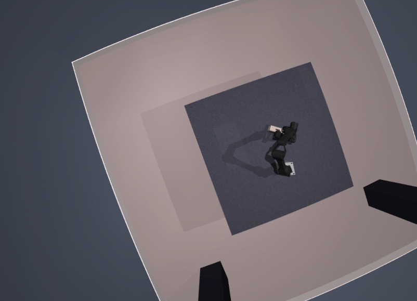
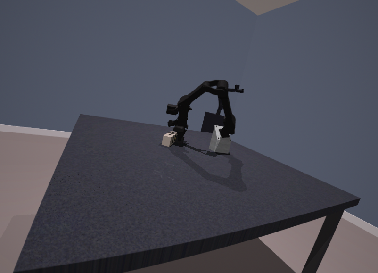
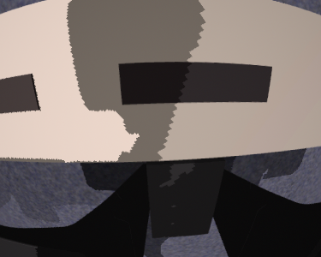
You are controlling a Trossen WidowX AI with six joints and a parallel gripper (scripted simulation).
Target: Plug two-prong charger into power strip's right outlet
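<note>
The black two-prong charger is 10 mm to the right of my gripper tip, 10 mm ahead of it and 10 mm above it.
</note>
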